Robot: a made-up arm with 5 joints. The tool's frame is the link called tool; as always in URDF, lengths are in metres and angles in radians. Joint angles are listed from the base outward.
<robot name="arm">
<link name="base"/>
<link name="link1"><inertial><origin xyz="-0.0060 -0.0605 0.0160"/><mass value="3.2"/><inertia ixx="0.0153" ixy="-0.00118" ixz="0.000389" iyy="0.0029" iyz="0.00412" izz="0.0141"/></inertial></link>
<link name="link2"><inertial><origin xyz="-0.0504 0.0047 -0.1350"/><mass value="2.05"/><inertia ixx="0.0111" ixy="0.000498" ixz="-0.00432" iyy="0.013" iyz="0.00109" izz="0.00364"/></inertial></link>
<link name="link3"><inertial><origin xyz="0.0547 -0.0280 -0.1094"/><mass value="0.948"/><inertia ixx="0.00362" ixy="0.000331" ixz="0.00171" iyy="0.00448" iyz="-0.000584" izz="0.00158"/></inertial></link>
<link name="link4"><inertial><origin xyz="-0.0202 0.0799 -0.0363"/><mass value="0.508"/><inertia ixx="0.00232" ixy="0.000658" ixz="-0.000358" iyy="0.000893" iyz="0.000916" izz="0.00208"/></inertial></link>
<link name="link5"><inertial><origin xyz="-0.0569 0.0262 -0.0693"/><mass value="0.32"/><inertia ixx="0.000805" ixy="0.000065" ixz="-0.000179" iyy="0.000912" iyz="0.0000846" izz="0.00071"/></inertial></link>
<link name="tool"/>
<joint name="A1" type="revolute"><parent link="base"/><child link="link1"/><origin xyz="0 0 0.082" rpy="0 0 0"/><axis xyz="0 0 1"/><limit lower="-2.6" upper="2.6"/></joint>
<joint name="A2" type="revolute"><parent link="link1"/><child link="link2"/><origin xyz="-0.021 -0.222 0.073" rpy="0 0 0"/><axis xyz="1 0 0"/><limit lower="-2.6" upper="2.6"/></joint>
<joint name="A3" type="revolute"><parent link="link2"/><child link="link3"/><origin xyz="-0.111 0.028 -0.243" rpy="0 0 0"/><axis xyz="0 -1 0"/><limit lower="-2.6" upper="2.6"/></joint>
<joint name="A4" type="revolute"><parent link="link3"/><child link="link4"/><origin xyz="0.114 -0.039 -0.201" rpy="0 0 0"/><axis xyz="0 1 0"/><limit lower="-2.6" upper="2.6"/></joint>
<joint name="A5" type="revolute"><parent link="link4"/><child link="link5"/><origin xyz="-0.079 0.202 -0.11" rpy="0 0 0"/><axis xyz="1 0 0"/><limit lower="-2.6" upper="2.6"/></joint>
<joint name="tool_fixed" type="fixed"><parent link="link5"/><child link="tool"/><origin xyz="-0.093 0.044 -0.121" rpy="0 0 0"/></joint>
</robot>
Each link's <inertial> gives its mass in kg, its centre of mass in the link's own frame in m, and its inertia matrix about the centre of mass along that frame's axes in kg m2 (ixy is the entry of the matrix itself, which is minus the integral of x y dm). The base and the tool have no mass. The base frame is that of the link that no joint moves.
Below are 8 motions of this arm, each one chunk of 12 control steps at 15 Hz.
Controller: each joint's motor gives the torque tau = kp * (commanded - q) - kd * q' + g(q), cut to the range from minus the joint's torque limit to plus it. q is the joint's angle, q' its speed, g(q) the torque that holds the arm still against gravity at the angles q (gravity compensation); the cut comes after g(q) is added. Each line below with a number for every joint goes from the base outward.
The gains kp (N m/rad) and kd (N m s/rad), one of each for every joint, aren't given. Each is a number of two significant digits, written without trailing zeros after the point. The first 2 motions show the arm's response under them.
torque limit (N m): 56 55 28 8.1 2.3
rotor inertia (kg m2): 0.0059 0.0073 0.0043 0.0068 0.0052
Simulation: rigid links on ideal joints. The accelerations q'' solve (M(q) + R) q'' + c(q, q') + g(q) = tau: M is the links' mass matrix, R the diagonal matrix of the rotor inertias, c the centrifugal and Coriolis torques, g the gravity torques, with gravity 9.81 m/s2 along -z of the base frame. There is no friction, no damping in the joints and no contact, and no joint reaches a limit. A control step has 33 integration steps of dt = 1/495 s. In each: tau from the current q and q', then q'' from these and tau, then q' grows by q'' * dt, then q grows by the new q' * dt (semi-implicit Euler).
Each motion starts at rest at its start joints. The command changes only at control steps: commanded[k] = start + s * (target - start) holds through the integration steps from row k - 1 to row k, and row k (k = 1, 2, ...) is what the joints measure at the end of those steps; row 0 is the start. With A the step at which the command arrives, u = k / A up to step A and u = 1 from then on. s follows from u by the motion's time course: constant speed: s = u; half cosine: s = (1 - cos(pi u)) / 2; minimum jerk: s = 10 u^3 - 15 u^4 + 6 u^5; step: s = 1 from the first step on.
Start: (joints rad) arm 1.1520 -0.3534 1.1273 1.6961 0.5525
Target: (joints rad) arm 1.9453 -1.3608 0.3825 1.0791 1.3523
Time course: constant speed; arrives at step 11
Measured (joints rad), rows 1 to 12:
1: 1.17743 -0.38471 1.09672 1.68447 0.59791
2: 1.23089 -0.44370 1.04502 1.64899 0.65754
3: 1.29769 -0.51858 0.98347 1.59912 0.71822
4: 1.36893 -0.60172 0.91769 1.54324 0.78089
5: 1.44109 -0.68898 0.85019 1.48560 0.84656
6: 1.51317 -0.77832 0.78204 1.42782 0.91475
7: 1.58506 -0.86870 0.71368 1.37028 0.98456
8: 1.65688 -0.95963 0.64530 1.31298 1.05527
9: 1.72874 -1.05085 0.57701 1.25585 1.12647
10: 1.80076 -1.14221 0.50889 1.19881 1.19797
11: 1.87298 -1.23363 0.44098 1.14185 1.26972
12: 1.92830 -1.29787 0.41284 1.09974 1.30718
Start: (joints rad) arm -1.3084 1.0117 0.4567 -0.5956 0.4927
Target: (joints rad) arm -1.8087 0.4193 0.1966 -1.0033 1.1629
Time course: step
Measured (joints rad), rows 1 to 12:
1: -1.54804 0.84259 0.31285 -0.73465 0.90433
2: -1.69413 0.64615 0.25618 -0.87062 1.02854
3: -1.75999 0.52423 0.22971 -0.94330 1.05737
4: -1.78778 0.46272 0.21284 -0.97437 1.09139
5: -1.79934 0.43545 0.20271 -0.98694 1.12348
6: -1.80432 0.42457 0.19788 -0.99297 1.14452
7: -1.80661 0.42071 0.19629 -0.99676 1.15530
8: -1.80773 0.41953 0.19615 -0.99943 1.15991
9: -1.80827 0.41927 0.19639 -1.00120 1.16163
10: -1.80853 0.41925 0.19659 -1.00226 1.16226
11: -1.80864 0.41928 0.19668 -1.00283 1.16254
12: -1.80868 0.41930 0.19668 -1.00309 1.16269
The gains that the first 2 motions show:
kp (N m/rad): 100 87 33 9.3 3
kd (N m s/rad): 9.4 11 3.3 1.1 0.29
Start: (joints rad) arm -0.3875 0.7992 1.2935 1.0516 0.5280
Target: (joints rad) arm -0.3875 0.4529 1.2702 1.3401 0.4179
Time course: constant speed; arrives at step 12
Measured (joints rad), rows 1 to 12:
1: -0.38783 0.78895 1.29342 1.06131 0.52794
2: -0.38782 0.77021 1.29197 1.07781 0.52165
3: -0.38770 0.74672 1.28989 1.09773 0.51197
4: -0.38759 0.72070 1.28768 1.11948 0.50151
5: -0.38752 0.69335 1.28553 1.14224 0.49128
6: -0.38747 0.66530 1.28345 1.16557 0.48142
7: -0.38744 0.63687 1.28143 1.18922 0.47186
8: -0.38742 0.60825 1.27945 1.21304 0.46247
9: -0.38741 0.57952 1.27749 1.23695 0.45319
10: -0.38741 0.55073 1.27554 1.26092 0.44395
11: -0.38741 0.52191 1.27360 1.28491 0.43474
12: -0.38740 0.49307 1.27166 1.30892 0.42555

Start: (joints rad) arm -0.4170 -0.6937 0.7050 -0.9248 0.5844
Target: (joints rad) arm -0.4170 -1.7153 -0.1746 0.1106 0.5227
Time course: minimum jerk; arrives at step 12
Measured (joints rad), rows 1 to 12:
1: -0.41678 -0.69527 0.70381 -0.92374 0.58429
2: -0.41543 -0.70630 0.69493 -0.91539 0.58337
3: -0.41239 -0.73806 0.66706 -0.88768 0.58048
4: -0.40804 -0.79883 0.60976 -0.82862 0.57581
5: -0.40335 -0.89073 0.51870 -0.73256 0.56995
6: -0.39981 -1.00999 0.39845 -0.60362 0.56142
7: -0.39936 -1.14838 0.26206 -0.45532 0.54714
8: -0.40331 -1.29399 0.12717 -0.30566 0.52659
9: -0.41133 -1.43198 0.00975 -0.17061 0.50447
10: -0.42156 -1.54741 -0.07996 -0.06093 0.48782
11: -0.43143 -1.62996 -0.13836 0.01776 0.48098
12: -0.43814 -1.67845 -0.16888 0.06610 0.48389

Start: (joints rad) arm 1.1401 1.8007 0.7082 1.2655 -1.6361
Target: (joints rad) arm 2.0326 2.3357 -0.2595 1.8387 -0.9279
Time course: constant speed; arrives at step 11
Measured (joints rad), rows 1 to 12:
1: 1.17873 1.81635 0.67043 1.28078 -1.60975
2: 1.24115 1.84713 0.60315 1.31391 -1.55783
3: 1.31416 1.88635 0.52312 1.35605 -1.49519
4: 1.39180 1.93009 0.43798 1.40289 -1.42961
5: 1.47145 1.97624 0.35090 1.45223 -1.36386
6: 1.55196 2.02368 0.26314 1.50290 -1.29856
7: 1.63284 2.07178 0.17516 1.55424 -1.23368
8: 1.71385 2.12022 0.08714 1.60593 -1.16911
9: 1.79491 2.16885 -0.00087 1.65779 -1.10473
10: 1.87598 2.21759 -0.08885 1.70977 -1.04048
11: 1.95704 2.26638 -0.17682 1.76183 -0.97633
12: 2.00180 2.30361 -0.22469 1.80208 -0.93498

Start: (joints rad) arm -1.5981 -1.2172 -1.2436 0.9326 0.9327
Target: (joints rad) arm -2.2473 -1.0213 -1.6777 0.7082 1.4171
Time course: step
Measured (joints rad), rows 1 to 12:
1: -1.71079 -1.17471 -1.33769 0.87095 1.20556
2: -1.95436 -1.12776 -1.46852 0.79096 1.37262
3: -2.18160 -1.08669 -1.58734 0.71134 1.37684
4: -2.31806 -1.04825 -1.67109 0.67035 1.34448
5: -2.35956 -1.02268 -1.71060 0.66485 1.33670
6: -2.33999 -1.01367 -1.71352 0.67473 1.35503
7: -2.29849 -1.01511 -1.69891 0.68761 1.38248
8: -2.26131 -1.01961 -1.68305 0.69903 1.40620
9: -2.23913 -1.02309 -1.67321 0.70699 1.42077
10: -2.23170 -1.02452 -1.66994 0.71088 1.42623
11: -2.23380 -1.02433 -1.67097 0.71154 1.42551
12: -2.23960 -1.02334 -1.67373 0.71050 1.42215

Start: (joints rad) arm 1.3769 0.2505 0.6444 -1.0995 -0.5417
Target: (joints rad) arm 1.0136 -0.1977 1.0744 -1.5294 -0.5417
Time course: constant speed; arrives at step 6
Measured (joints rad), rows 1 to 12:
1: 1.35113 0.22576 0.66751 -1.11429 -0.52428
2: 1.30486 0.17651 0.71768 -1.15802 -0.52161
3: 1.24939 0.11386 0.78364 -1.22061 -0.52973
4: 1.19041 0.04496 0.85555 -1.29110 -0.53920
5: 1.13027 -0.02673 0.92840 -1.36339 -0.54620
6: 1.06981 -0.09969 1.00062 -1.43537 -0.55059
7: 1.03249 -0.14412 1.04763 -1.48988 -0.56290
8: 1.01790 -0.16760 1.06927 -1.51824 -0.56094
9: 1.01389 -0.18061 1.07619 -1.52899 -0.55337
10: 1.01331 -0.18805 1.07675 -1.53117 -0.54741
11: 1.01342 -0.19234 1.07561 -1.53049 -0.54422
12: 1.01353 -0.19477 1.07462 -1.52953 -0.54282

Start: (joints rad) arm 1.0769 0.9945 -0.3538 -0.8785 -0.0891
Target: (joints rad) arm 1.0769 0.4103 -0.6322 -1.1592 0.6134
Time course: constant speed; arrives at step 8
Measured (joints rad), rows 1 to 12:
1: 1.07431 0.97558 -0.36753 -0.89603 -0.03781
2: 1.07294 0.93242 -0.39178 -0.92214 0.03738
3: 1.07305 0.87274 -0.42271 -0.95121 0.11503
4: 1.07392 0.80425 -0.45693 -0.98167 0.19310
5: 1.07488 0.73197 -0.49217 -1.01341 0.27328
6: 1.07560 0.65850 -0.52734 -1.04644 0.35611
7: 1.07601 0.58493 -0.56216 -1.08050 0.44105
8: 1.07621 0.51153 -0.59674 -1.11521 0.52730
9: 1.08074 0.45747 -0.61776 -1.13208 0.56728
10: 1.08291 0.42742 -0.62797 -1.14114 0.58349
11: 1.08231 0.41402 -0.63159 -1.14764 0.59359
12: 1.08055 0.40959 -0.63225 -1.15249 0.60125

